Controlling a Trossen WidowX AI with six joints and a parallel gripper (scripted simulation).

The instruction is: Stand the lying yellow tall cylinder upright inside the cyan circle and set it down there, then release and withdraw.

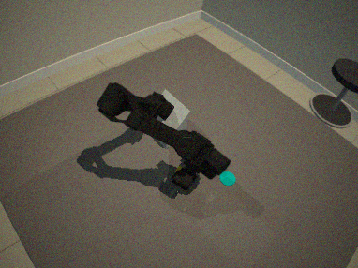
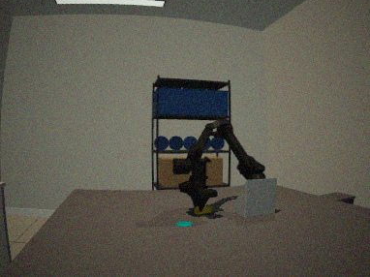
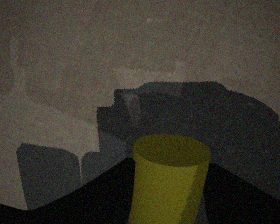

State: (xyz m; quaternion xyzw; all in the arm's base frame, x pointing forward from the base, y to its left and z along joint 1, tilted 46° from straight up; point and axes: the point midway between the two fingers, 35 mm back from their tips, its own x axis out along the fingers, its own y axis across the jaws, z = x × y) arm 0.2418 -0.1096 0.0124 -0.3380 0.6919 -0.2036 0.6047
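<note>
Right now the cyan circle is 90 mm ahead of my gripper tip, 110 mm to the left of it and 20 mm below it. The rest, counted from my gripper tip: yellow tall cylinder: 20 mm behind.
</note>
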